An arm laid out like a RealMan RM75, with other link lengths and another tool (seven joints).
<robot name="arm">
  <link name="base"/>
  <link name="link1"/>
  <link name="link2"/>
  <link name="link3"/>
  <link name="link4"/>
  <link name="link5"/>
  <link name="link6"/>
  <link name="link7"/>
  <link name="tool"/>
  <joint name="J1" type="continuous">
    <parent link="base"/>
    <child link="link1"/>
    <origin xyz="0 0 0.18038"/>
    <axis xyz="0 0 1"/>
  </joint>
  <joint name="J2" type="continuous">
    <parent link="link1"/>
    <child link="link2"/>
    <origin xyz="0 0 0"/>
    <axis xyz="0 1 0"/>
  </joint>
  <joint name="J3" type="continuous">
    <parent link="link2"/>
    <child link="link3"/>
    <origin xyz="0 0 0.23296"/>
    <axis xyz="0 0 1"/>
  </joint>
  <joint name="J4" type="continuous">
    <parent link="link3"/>
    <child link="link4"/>
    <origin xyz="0 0 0"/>
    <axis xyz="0 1 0"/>
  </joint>
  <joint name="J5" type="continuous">
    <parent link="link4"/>
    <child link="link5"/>
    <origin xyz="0 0 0.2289"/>
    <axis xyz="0 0 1"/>
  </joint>
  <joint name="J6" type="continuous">
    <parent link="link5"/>
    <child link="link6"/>
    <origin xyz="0 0 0"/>
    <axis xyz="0 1 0"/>
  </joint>
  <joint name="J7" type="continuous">
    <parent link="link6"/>
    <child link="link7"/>
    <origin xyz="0 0 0.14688"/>
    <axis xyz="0 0 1"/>
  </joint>
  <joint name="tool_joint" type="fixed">
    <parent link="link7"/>
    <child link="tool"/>
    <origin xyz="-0.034 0.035 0.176" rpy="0.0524 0 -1.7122"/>
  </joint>
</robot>
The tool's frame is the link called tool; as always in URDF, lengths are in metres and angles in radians. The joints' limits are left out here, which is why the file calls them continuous.
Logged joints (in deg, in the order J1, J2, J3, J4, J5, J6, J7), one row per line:
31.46, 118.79, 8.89, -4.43, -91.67, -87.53, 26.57
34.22, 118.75, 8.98, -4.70, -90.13, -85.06, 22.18
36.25, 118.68, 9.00, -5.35, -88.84, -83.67, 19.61
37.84, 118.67, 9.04, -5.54, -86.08, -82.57, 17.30
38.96, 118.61, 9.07, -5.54, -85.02, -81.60, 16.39
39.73, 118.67, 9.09, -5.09, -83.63, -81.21, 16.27
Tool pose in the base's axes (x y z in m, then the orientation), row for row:
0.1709, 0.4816, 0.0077, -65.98, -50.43, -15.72
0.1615, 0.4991, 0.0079, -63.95, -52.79, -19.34
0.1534, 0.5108, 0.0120, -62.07, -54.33, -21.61
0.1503, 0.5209, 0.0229, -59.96, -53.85, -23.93
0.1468, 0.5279, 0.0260, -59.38, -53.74, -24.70
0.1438, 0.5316, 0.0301, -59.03, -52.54, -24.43
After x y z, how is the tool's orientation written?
As a rotation vector, in degrees.
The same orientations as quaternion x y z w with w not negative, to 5 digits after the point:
-0.52498, -0.40125, -0.12508, 0.74010
-0.50811, -0.41944, -0.15367, 0.73640
-0.49304, -0.43156, -0.17165, 0.73567
-0.47756, -0.42889, -0.19059, 0.74274
-0.47321, -0.42826, -0.19684, 0.74426
-0.47155, -0.41971, -0.19515, 0.75060

